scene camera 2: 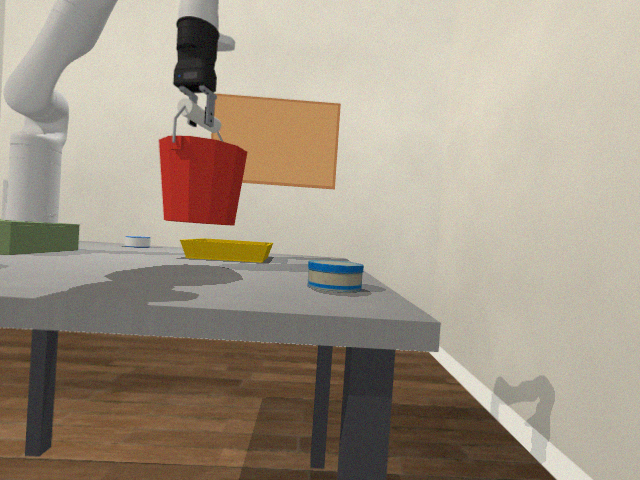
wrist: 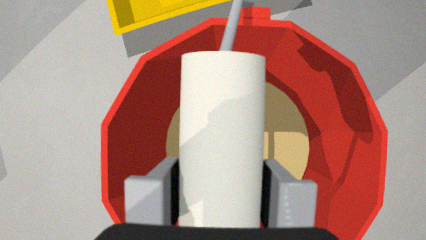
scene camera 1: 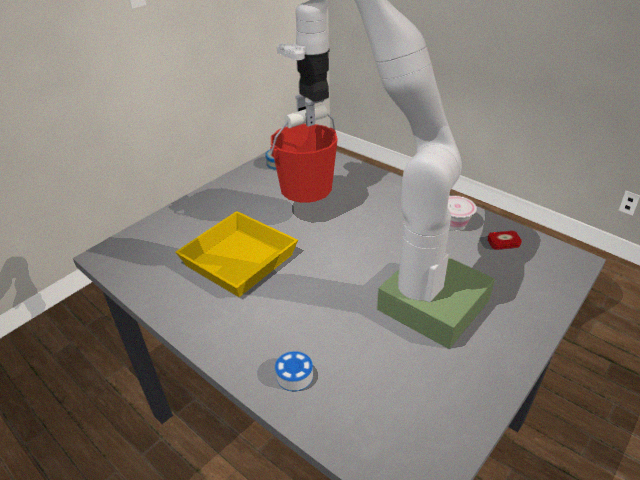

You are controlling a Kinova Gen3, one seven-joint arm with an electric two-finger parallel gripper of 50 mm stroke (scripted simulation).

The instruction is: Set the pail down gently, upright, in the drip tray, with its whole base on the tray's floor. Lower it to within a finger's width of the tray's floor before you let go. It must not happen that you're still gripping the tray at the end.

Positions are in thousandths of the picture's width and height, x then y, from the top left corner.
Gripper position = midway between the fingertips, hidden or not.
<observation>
gripper: scene camera 2 313, 261; wrist 518, 760; scene camera 1 479, 255
pink-lidded cup: scene camera 1 721, 434; not seen in scene camera 2 (out of frame); not seen in the wrist view (out of frame)
</observation>
